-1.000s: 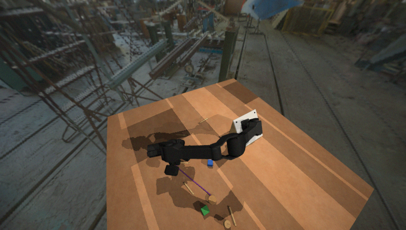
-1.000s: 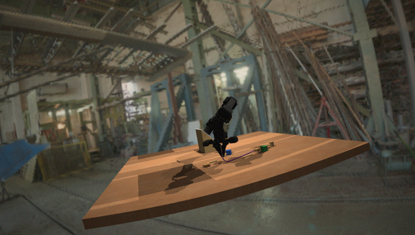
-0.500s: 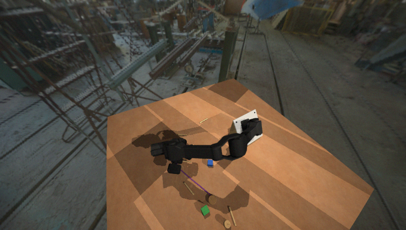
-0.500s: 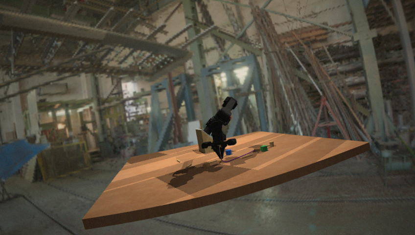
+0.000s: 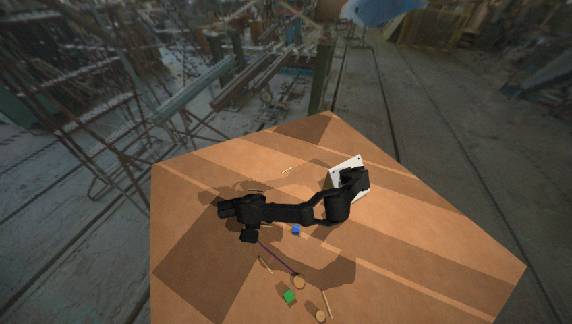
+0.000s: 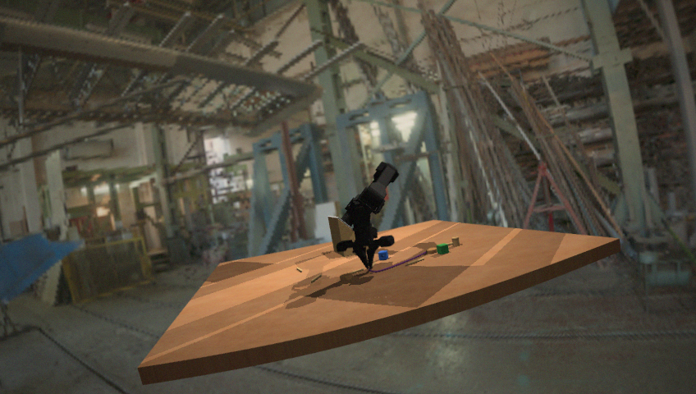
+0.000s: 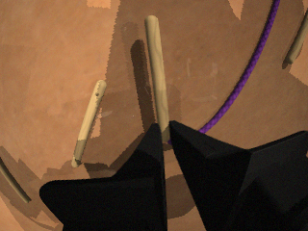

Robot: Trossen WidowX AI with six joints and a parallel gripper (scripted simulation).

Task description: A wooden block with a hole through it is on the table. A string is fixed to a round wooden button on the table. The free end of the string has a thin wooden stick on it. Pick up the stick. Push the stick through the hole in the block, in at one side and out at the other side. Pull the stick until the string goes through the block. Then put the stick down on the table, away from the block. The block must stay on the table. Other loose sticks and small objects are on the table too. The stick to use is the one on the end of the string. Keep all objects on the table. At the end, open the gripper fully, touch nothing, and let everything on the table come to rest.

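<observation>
My gripper tip is now 14 cm past the blue block and 9 cm to the right of it. Round my gripper tip: round wooden button (26 cm to the left, 6 cm behind); then green cube (28 cm to the left, 1 cm behind, 1 cm above); then thin stick (1 cm to the left, 1 cm behind).
</observation>
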